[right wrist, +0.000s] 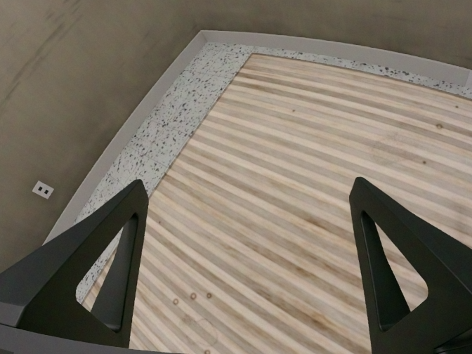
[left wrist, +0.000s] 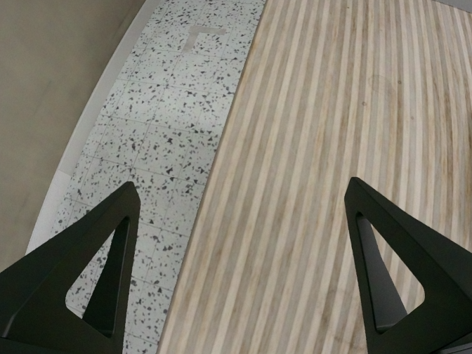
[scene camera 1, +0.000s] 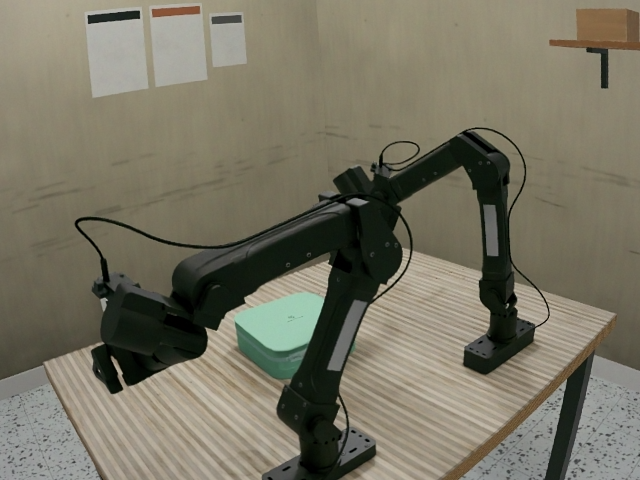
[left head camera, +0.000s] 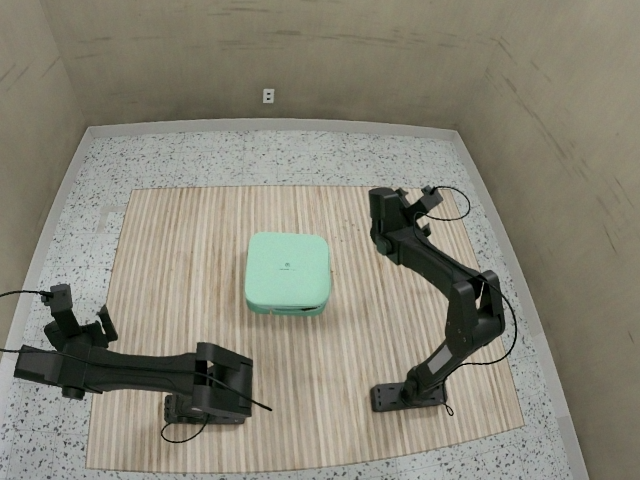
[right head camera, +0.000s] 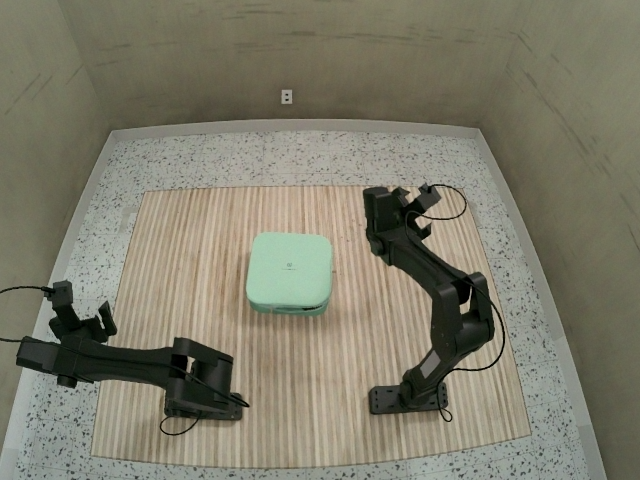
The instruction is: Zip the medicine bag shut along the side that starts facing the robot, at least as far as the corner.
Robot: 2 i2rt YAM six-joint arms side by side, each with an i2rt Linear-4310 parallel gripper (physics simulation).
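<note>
The mint-green medicine bag (left head camera: 287, 284) (right head camera: 289, 284) (scene camera 1: 273, 328) lies flat on the table, lid down over its base. On its side facing the robot, a dark gap (left head camera: 311, 308) (right head camera: 312, 308) shows between lid and base near the right corner. A small pale mark shows left of it; the zip pull is too small to make out. My left gripper (left wrist: 241, 189) is open and empty above the table's left edge, well left of the bag. My right gripper (right wrist: 248, 187) is open and empty above the table, right of and behind the bag. The bag does not show in either wrist view.
The striped wooden table (left head camera: 180, 232) (right head camera: 191, 232) (scene camera 1: 206, 413) carries both arm bases, the left (left head camera: 178, 410) and the right (left head camera: 385, 397), at its front. Black cables loop from the arms. Walls stand beyond the table; a shelf (scene camera 1: 594, 44) hangs at the upper right in the scene view.
</note>
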